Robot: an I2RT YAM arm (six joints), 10 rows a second.
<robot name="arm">
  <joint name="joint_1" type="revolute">
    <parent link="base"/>
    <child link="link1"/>
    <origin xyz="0 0 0.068" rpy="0 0 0"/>
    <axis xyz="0 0 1"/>
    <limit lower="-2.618" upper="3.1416"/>
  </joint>
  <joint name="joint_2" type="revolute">
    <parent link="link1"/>
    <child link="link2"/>
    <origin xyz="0.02 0.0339 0.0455" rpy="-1.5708 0 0"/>
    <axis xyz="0 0 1"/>
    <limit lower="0" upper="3.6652"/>
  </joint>
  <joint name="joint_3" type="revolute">
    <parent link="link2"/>
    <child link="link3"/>
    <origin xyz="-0.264 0 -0.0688" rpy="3.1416 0 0"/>
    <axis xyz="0 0 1"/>
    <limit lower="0" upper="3.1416"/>
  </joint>
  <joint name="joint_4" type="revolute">
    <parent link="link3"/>
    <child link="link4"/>
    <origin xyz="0.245 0.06 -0.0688" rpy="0 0 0"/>
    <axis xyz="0 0 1"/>
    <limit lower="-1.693" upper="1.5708"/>
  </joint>
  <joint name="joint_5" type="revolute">
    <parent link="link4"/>
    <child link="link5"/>
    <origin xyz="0.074 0.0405 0.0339" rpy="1.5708 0 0"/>
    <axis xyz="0 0 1"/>
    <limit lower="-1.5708" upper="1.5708"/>
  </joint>
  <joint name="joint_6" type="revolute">
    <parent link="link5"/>
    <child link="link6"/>
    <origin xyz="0.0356 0 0.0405" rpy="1.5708 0 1.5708"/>
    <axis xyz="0 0 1"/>
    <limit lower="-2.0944" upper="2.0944"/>
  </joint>
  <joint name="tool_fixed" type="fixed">
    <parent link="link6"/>
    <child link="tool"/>
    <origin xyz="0 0 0" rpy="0 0 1.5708"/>
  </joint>
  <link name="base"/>
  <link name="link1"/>
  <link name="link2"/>
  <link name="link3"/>
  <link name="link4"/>
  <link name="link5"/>
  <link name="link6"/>
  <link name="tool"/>
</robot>
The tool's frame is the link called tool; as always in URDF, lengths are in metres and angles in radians.
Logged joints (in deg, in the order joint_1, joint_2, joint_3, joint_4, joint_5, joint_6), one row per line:
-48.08 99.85 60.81 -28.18 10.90 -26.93
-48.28 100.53 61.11 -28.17 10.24 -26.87
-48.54 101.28 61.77 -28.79 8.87 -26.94
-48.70 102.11 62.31 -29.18 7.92 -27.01
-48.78 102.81 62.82 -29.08 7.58 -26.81
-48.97 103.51 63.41 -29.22 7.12 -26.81
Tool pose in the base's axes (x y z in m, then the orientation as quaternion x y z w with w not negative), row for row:
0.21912 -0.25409 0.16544 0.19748 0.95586 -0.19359 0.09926
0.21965 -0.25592 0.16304 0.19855 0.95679 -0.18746 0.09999
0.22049 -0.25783 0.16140 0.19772 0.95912 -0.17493 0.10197
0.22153 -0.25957 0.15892 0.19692 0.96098 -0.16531 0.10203
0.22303 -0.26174 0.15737 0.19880 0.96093 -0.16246 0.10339
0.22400 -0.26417 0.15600 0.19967 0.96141 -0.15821 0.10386
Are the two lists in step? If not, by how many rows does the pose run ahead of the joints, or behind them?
They are in step.
